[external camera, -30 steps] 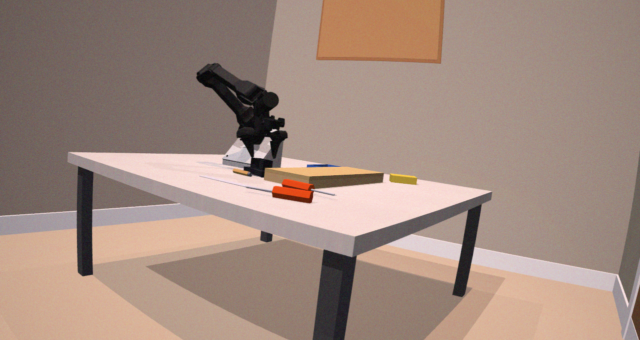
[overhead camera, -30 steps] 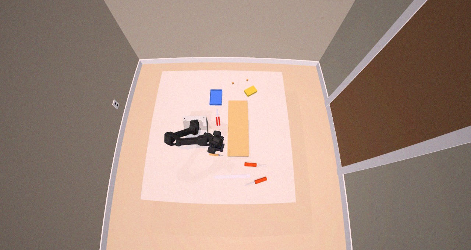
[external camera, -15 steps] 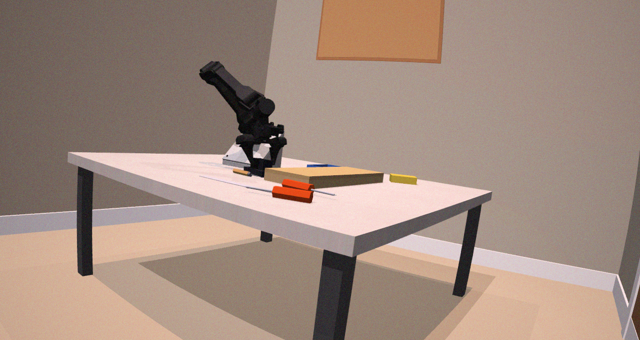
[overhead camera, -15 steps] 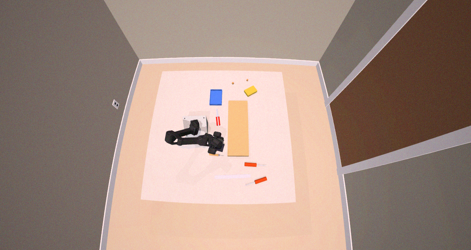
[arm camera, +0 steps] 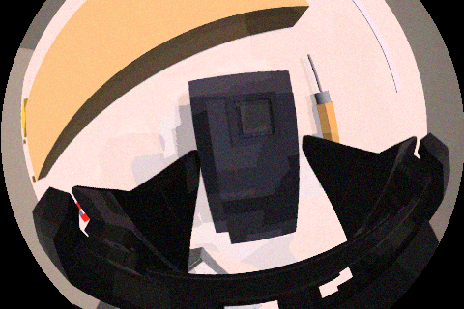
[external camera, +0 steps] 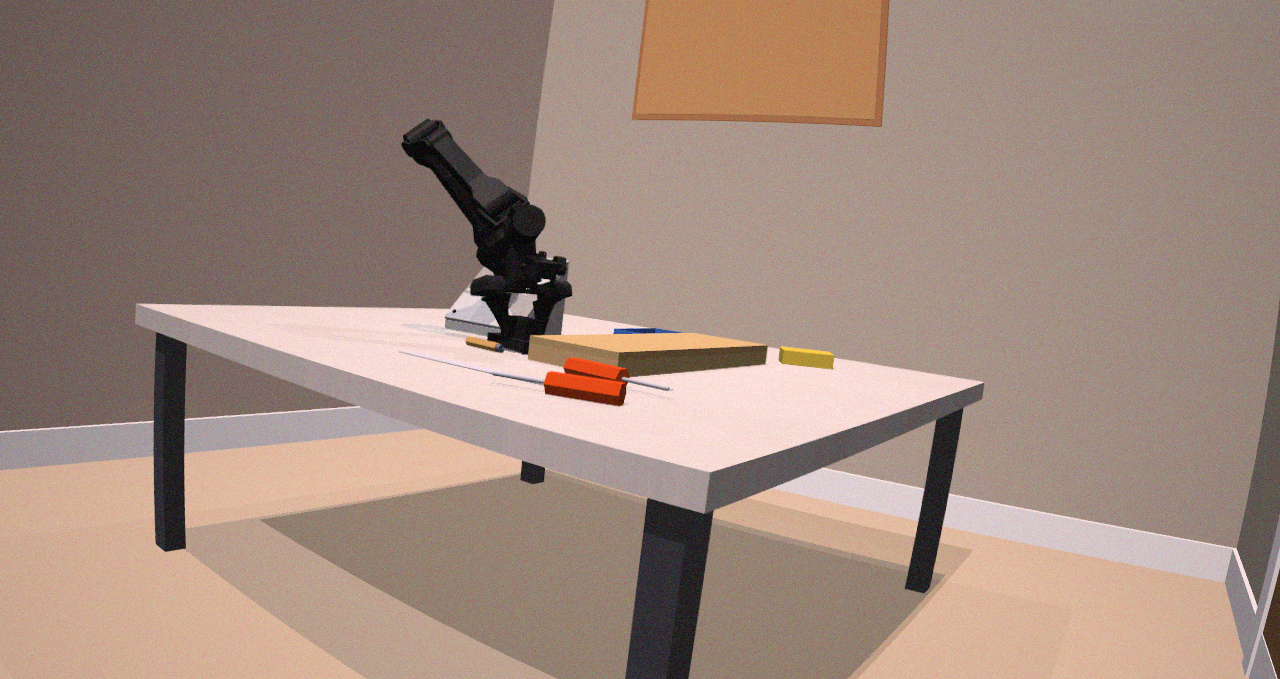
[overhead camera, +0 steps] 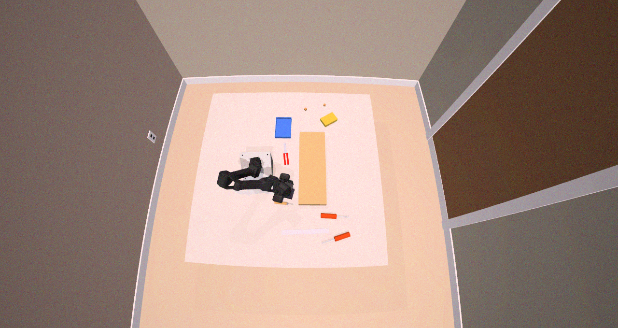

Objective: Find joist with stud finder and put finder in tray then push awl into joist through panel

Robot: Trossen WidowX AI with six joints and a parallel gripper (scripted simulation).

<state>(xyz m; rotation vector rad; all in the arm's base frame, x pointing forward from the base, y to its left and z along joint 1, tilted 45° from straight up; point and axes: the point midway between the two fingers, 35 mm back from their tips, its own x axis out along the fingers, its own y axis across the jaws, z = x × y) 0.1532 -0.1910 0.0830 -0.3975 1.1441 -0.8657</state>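
Now: the black stud finder 20 mm above my gripper tip and 10 mm ahead of it. From my gripper tip the other things lie so: awl: 70 mm to the right, 20 mm below, 10 mm behind; then blue tray: 490 mm to the left, 30 mm ahead, 10 mm below; then thin white strip: 270 mm to the right, 90 mm ahead, 20 mm below.
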